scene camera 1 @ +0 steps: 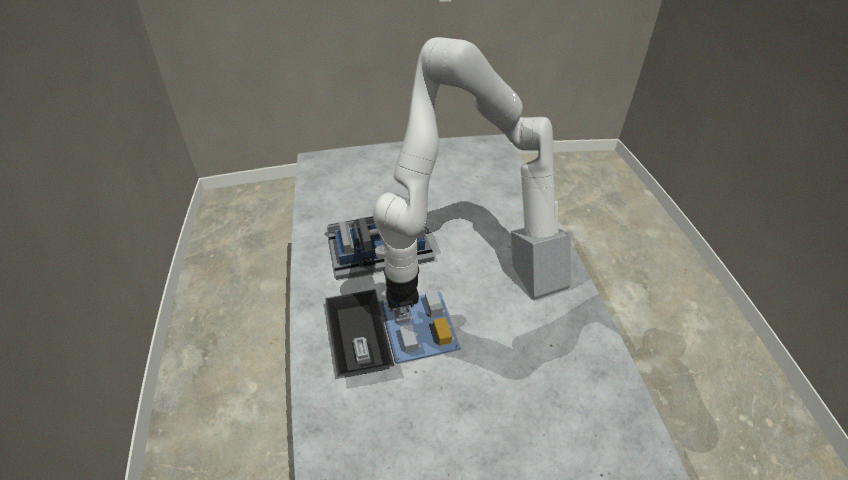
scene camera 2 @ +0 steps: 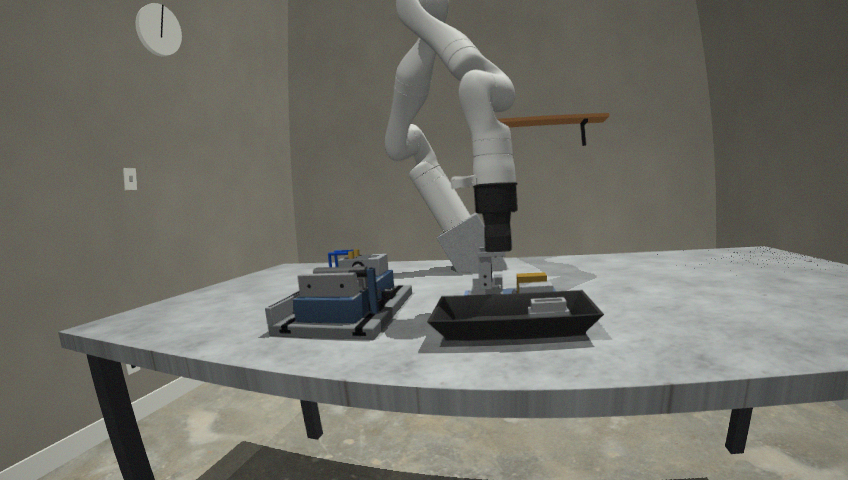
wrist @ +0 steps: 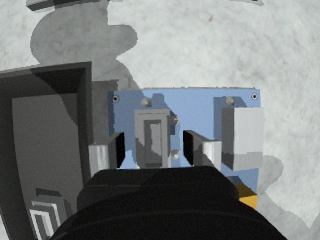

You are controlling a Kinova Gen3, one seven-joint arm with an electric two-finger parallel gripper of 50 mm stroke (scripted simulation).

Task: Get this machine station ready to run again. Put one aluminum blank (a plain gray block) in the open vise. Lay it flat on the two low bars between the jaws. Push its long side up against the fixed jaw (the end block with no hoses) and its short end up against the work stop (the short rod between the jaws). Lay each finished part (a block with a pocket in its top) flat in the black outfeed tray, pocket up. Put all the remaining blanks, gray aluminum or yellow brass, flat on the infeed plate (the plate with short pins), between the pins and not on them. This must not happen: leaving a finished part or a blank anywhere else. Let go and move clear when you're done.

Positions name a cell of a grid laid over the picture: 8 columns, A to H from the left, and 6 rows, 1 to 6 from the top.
Scene:
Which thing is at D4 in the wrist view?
A finished part.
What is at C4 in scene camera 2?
A vise.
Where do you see a finished part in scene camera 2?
F4

